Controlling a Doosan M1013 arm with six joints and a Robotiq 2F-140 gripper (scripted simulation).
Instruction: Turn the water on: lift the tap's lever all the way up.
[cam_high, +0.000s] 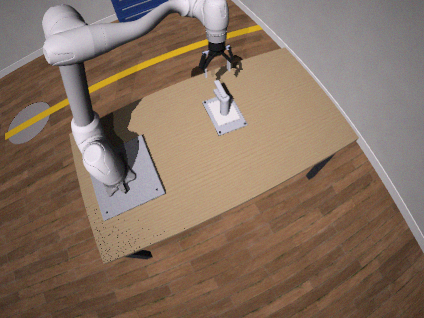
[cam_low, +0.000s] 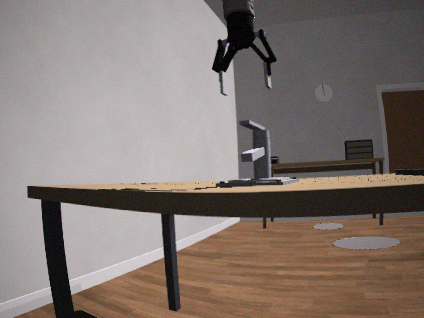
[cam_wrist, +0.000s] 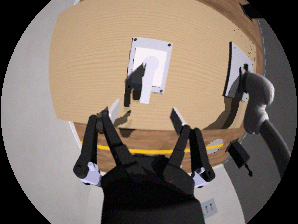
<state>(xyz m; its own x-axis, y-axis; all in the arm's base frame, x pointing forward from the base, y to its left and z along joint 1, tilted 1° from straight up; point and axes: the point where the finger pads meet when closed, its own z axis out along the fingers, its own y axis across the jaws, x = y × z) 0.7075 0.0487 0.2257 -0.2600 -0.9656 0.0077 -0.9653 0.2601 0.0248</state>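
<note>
My hand is 1 cm past the lever, 4 cm to the left of it and 10 cm above it.
</note>
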